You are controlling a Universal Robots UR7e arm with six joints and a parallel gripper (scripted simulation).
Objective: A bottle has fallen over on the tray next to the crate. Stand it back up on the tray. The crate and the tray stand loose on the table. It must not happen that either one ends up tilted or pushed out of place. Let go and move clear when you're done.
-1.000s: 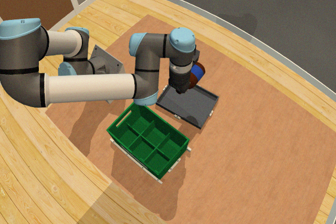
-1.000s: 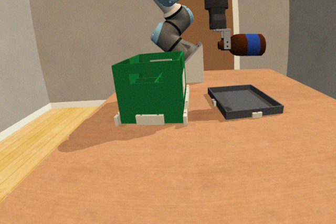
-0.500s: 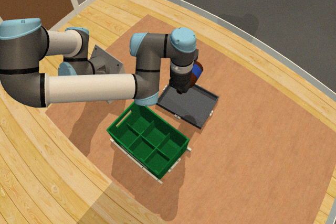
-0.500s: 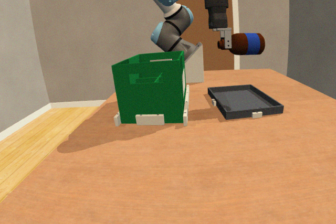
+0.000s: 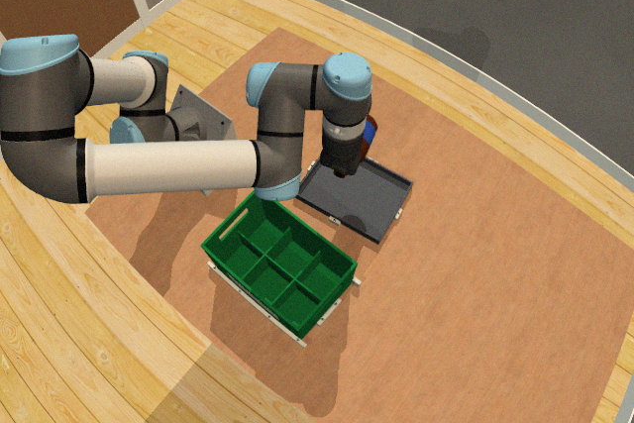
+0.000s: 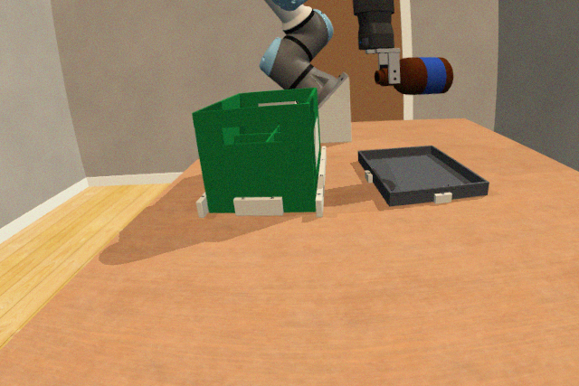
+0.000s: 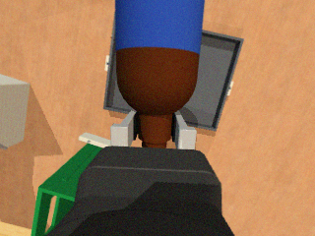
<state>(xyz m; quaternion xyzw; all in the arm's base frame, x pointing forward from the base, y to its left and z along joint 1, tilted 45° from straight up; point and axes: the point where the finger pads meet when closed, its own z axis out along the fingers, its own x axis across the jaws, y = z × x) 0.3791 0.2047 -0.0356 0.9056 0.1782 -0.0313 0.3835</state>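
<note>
The bottle lies 5 cm to the left of my hand, 2 cm behind it and 1 cm below it. Round my hand: green crate 24 cm to the right, 12 cm below, 3 cm ahead; then dark grey tray 19 cm below, 5 cm to the left.
</note>
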